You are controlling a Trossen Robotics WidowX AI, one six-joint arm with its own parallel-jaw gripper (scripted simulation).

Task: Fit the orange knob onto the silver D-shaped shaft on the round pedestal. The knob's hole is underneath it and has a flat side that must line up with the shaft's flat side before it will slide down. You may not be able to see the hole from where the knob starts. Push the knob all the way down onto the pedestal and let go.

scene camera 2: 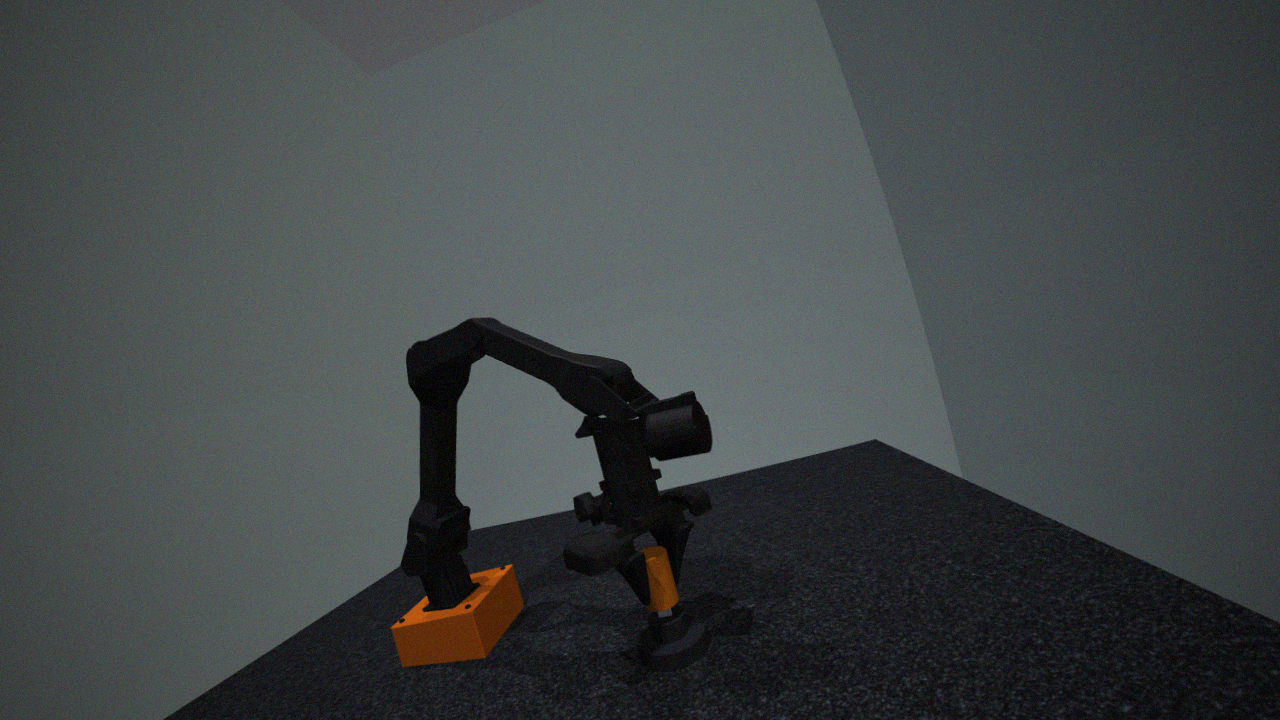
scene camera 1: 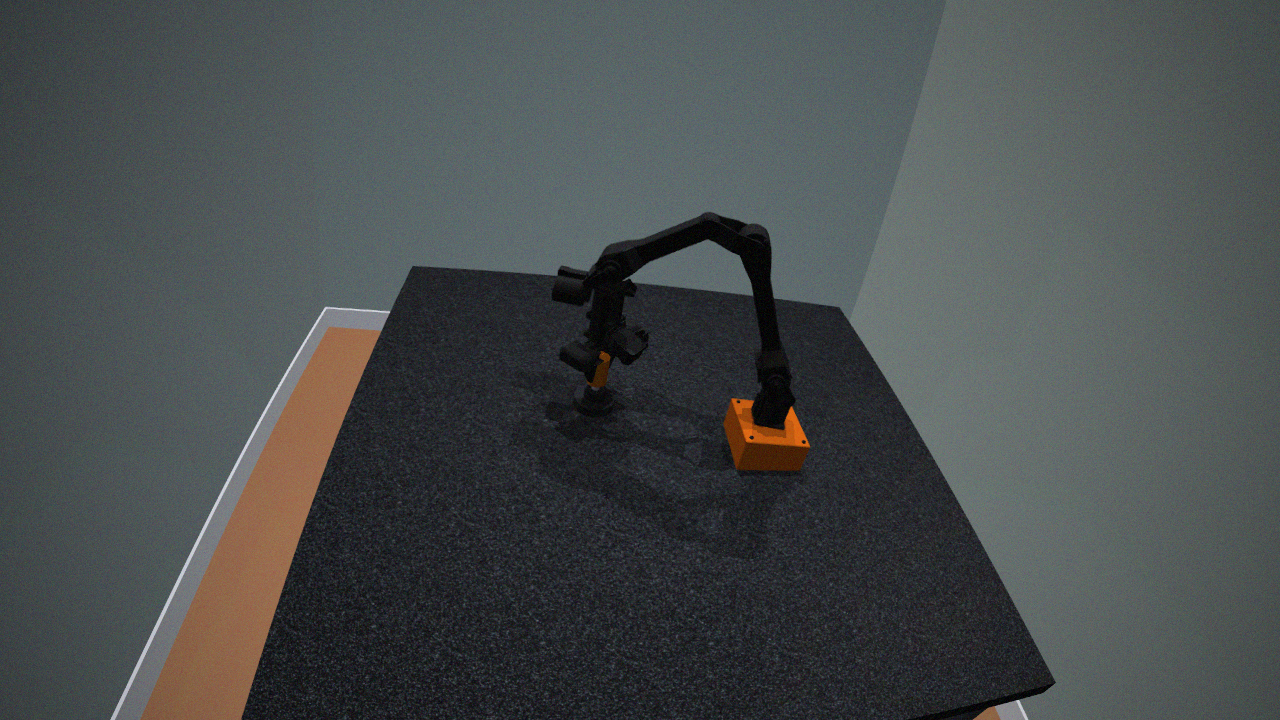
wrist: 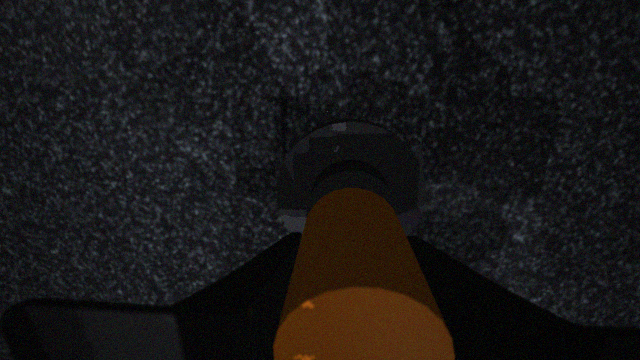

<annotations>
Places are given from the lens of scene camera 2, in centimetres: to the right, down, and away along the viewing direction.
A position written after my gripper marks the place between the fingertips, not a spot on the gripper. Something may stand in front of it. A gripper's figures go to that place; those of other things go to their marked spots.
my gripper (scene camera 2: 660, 595): 2, 28, 50
orange knob (scene camera 2: 664, 595): 3, 27, 49
</annotations>
